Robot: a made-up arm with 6 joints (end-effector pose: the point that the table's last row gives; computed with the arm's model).
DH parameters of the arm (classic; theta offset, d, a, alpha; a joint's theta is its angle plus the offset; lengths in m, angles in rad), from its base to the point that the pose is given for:
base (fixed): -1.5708 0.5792 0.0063 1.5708
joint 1: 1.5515 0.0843 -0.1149 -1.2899
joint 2: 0 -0.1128 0.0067 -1.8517
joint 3: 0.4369 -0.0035 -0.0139 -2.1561
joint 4: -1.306 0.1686 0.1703 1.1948
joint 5: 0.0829 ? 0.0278 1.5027
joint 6: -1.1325 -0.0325 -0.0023 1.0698
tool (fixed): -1.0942 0.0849 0 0
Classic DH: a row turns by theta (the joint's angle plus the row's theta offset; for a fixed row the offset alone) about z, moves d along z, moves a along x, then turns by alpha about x.
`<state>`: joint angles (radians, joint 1 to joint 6).
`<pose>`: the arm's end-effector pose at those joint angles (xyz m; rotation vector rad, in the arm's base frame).
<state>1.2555 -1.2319 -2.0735 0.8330 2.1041 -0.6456</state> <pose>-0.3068 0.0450 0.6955 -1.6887 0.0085 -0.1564</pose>
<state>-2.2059 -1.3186 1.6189 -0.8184 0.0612 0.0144</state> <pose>-0.0459 0.0008 0.7831 -2.1911 -0.6029 0.2758</pose>
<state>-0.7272 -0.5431 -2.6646 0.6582 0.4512 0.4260</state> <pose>-0.1109 -0.0098 0.6692 0.8201 2.4316 0.3953</pose>
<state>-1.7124 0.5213 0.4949 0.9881 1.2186 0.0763</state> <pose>-0.0666 0.2451 0.2644 -1.5390 0.9835 -2.3483</pose>
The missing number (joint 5, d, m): 0.1402
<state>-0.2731 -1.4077 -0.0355 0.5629 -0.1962 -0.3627</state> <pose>0.1152 -0.2611 0.3169 -0.6462 1.4158 1.5634</pose>
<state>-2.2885 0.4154 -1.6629 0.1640 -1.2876 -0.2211</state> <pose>0.0620 0.0296 0.3080 1.3273 -1.2639 -0.7102</pose>
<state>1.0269 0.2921 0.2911 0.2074 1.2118 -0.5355</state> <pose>-0.0400 -0.4480 0.6285 1.1008 2.0192 0.7487</pose>
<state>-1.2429 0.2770 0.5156 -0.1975 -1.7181 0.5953</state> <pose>-0.1018 0.2618 0.2600 1.8753 0.0078 -0.5752</pose>
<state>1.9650 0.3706 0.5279 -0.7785 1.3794 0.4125</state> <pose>-0.1544 -0.3071 0.8129 1.5100 1.1318 1.2312</pose>
